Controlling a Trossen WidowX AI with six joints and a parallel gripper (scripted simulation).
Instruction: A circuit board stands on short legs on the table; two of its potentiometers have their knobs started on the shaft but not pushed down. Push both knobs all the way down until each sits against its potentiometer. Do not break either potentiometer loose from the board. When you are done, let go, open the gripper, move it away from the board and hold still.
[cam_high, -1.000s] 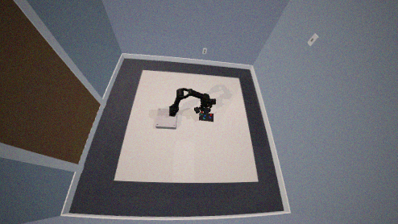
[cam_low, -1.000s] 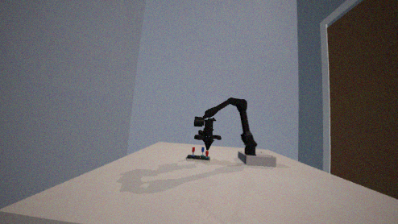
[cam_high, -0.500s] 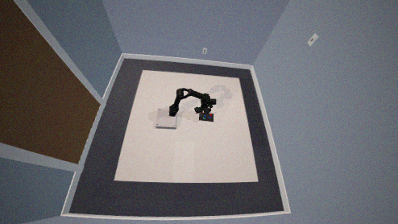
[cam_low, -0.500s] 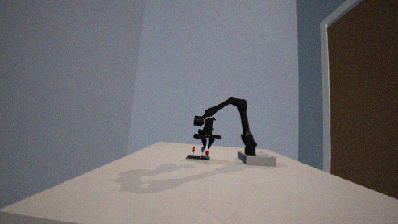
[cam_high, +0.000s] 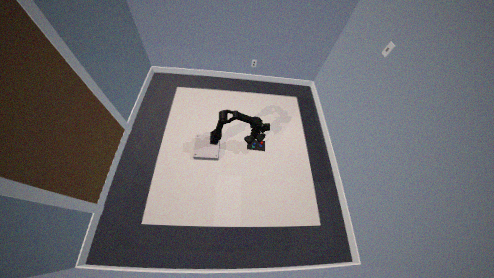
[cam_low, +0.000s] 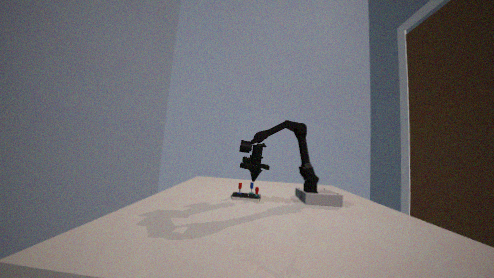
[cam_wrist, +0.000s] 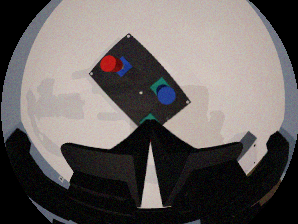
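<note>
The blue knob is 1 cm ahead of my gripper tip, 3 cm to the right of it and 3 cm below it. From my gripper tip the other things lie so: red knob (2 cm behind, 2 cm to the left, 5 cm below).
</note>
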